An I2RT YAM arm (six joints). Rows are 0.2 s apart.
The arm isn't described. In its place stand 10 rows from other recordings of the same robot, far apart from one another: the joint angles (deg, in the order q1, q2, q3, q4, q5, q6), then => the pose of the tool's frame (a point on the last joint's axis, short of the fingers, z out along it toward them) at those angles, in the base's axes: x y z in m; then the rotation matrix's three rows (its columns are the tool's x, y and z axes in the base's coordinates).
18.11, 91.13, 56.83, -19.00, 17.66, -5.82 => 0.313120, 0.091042, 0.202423; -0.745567, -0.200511, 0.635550; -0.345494, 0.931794, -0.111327; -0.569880, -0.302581, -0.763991
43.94, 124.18, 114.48, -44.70, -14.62, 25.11 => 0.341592, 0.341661, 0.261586; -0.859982, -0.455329, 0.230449; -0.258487, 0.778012, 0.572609; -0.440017, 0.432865, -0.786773
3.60, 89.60, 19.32, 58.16, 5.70, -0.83 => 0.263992, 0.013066, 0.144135; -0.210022, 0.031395, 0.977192; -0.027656, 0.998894, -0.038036; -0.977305, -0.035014, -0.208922
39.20, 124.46, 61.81, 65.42, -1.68, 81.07 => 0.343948, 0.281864, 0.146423; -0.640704, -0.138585, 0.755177; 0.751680, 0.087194, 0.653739; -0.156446, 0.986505, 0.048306
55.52, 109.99, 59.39, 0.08, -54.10, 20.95 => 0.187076, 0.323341, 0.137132; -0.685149, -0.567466, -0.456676; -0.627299, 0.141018, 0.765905; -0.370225, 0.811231, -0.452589
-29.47, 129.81, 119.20, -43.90, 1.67, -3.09 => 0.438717, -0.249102, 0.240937; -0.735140, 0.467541, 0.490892; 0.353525, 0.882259, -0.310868; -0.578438, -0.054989, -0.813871
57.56, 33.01, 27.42, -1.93, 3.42, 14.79 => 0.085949, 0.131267, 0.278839; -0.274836, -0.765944, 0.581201; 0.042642, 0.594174, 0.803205; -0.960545, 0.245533, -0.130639
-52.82, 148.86, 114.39, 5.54, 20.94, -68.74 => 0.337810, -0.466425, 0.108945; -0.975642, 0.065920, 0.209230; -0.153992, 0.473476, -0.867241; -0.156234, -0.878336, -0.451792
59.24, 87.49, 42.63, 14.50, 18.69, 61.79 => 0.172122, 0.266891, 0.192515; -0.714891, -0.090139, 0.693402; 0.431002, 0.724066, 0.538485; -0.550607, 0.683815, -0.478778
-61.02, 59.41, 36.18, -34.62, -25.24, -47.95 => 0.105805, -0.159703, 0.209347; -0.780681, 0.151738, 0.606228; 0.023247, 0.976454, -0.214468; -0.624497, -0.153338, -0.765827
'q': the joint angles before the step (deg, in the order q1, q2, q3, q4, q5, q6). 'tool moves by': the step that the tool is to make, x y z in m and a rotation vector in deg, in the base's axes. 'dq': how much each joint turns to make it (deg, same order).
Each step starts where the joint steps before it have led.
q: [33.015 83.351 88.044 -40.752 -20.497 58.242]
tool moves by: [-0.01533 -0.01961 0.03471 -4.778 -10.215 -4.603]
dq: [-0.574 -3.658 4.000 -3.281 8.669 -5.901]
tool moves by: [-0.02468 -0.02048 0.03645 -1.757 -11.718 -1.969]
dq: [-0.192 -5.123 2.341 0.527 5.176 -6.111]
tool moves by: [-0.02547 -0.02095 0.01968 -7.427 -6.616 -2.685]
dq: [-0.060 -3.780 2.733 -5.363 6.276 -8.003]
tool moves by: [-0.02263 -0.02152 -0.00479 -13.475 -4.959 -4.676]
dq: [-0.004 -5.141 -2.880 -4.371 9.934 -11.022]
